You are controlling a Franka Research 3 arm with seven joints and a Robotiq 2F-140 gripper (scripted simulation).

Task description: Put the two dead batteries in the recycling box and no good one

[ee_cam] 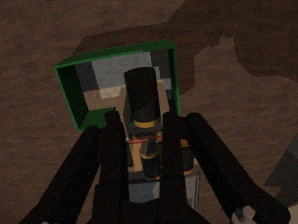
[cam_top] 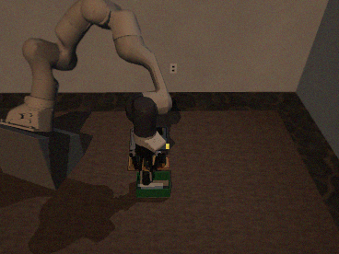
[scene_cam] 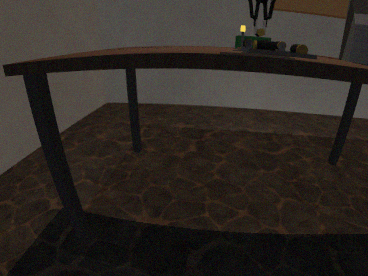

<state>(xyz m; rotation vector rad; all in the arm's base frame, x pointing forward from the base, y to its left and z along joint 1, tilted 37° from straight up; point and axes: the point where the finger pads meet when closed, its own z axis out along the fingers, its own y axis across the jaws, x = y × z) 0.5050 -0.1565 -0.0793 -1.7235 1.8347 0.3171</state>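
The green recycling box is 3 cm ahead of my hand and 9 cm below it. Round my hand: grey tray 33 cm to the left, 10 cm below; then yellow bulb 10 cm ahead, 20 cm to the left, 3 cm below.
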